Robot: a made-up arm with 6 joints.
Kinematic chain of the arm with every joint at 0, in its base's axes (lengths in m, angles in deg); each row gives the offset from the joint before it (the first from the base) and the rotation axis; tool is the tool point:
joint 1: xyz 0 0 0.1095 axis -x
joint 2: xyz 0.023 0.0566 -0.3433 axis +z
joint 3: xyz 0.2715 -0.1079 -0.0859 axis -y
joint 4: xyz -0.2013 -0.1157 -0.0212 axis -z
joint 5: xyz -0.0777 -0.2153 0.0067 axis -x
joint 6: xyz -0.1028 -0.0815 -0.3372 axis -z
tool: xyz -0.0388 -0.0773 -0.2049
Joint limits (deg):
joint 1: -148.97..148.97
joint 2: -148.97..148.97
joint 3: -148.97..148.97
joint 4: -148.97..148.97
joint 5: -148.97..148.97
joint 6: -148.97..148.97
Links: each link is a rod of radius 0.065 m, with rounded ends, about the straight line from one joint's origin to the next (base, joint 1, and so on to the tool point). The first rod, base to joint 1, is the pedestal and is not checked.
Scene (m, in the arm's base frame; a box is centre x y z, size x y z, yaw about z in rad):
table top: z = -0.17
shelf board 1: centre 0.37 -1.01 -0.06 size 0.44 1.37 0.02 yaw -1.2
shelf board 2: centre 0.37 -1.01 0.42 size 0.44 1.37 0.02 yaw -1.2
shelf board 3: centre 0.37 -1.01 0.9 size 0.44 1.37 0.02 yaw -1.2
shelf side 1: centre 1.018 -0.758 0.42 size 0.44 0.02 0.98 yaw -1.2
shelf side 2: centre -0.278 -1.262 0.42 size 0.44 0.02 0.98 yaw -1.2
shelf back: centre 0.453 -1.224 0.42 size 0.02 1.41 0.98 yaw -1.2
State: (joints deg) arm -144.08 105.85 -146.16 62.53 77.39 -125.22
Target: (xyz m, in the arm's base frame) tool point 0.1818 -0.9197 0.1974
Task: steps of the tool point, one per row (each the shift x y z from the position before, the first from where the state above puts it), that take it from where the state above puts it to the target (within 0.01 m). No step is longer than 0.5 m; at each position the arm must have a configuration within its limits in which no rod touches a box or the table.
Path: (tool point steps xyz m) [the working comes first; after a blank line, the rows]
Joints at the target: -147.67 107.00 -127.69 70.65 64.58 -127.56
Straight joint move there: touches shelf board 2.

1: -0.0486 0.0993 0.0203
2: -0.0403 0.1039 -0.0001
3: -0.0307 0.1046 -0.0202
4: -0.0184 0.0377 -0.4759
5: 0.0405 -0.1318 0.0100
6: 0.0579 -0.1213 -0.0099

